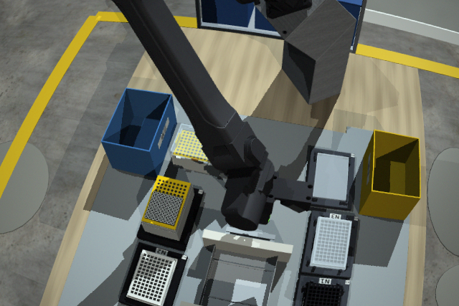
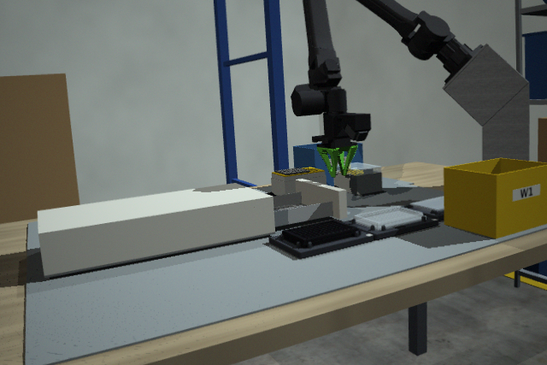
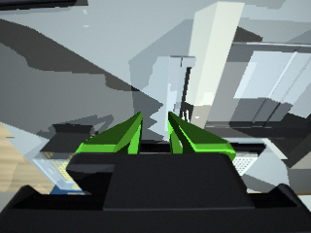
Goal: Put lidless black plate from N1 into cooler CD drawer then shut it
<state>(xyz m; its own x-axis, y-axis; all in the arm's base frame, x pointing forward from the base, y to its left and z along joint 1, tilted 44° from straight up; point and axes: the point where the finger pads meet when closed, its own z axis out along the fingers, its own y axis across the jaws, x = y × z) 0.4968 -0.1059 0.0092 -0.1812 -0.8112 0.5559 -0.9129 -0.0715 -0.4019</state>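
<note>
Now: hand 21 cm short of the black plate, 15 cm to the right of it and 7 cm above it. From my hand the other things lie so: yellow tube rack 5 cm behind, 20 cm to the right, 4 cm below; clear plate 4 cm ahead, 18 cm to the left, 7 cm below; drawer 17 cm ahead, 4 cm to the right, 7 cm below.
</note>
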